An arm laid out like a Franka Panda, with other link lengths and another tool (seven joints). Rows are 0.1 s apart.
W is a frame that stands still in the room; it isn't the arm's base.
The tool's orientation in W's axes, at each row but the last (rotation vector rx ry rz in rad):
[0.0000 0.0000 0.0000]
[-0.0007 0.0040 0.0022]
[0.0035 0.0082 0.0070]
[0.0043 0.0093 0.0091]
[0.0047 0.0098 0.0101]
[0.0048 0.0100 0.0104]
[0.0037 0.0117 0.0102]
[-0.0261 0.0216 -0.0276]
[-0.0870 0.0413 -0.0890]
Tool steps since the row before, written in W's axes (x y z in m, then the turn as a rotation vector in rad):
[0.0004 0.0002 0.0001 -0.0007 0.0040 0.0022]
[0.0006 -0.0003 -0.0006 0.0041 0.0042 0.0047]
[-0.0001 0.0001 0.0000 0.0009 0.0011 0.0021]
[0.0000 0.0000 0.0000 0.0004 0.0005 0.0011]
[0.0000 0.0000 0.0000 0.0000 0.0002 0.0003]
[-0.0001 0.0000 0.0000 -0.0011 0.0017 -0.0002]
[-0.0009 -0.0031 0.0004 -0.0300 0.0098 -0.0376]
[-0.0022 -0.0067 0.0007 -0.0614 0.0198 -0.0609]
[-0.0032 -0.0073 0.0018 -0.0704 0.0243 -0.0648]
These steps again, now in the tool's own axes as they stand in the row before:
[0.0004 0.0002 0.0001 -0.0007 0.0040 0.0022]
[0.0006 -0.0003 -0.0006 0.0041 0.0042 0.0047]
[-0.0001 0.0001 0.0000 0.0009 0.0011 0.0021]
[0.0000 0.0000 0.0000 0.0004 0.0005 0.0011]
[0.0000 0.0000 0.0000 0.0000 0.0002 0.0003]
[-0.0001 0.0000 0.0000 -0.0011 0.0017 -0.0002]
[-0.0009 -0.0031 0.0004 -0.0295 0.0100 -0.0380]
[-0.0020 -0.0068 0.0005 -0.0606 0.0197 -0.0617]
[-0.0026 -0.0077 0.0010 -0.0698 0.0237 -0.0656]

